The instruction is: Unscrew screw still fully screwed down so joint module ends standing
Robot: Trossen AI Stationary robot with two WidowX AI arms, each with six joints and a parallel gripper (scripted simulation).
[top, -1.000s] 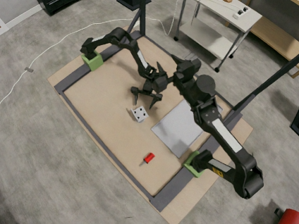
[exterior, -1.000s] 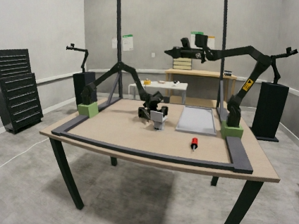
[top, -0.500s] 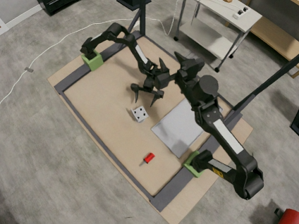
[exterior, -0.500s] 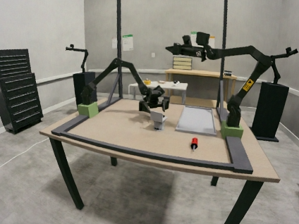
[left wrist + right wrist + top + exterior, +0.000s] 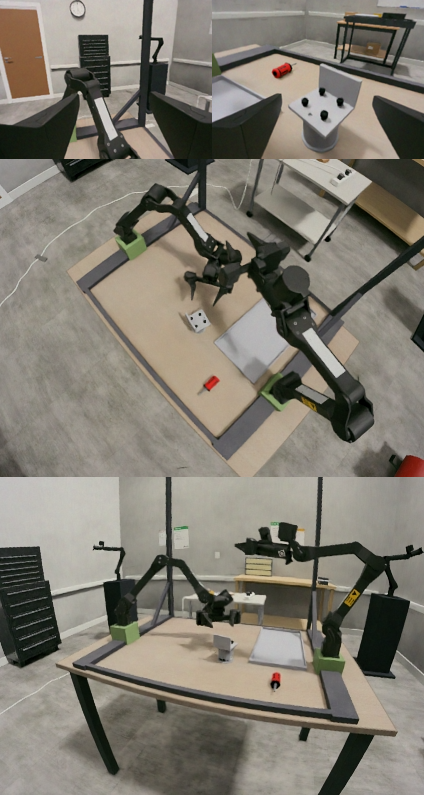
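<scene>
Right now my right hand is 5 cm short of the black screw, 3 cm to the right of it and 6 cm above it. Also, from my right hand: shallow grey tray: 13 cm behind, 25 cm to the left, 12 cm below; grey joint module: 7 cm ahead, 4 cm to the left, 10 cm below; light grey bracket: 7 cm ahead, 4 cm to the left, 5 cm below.
</scene>
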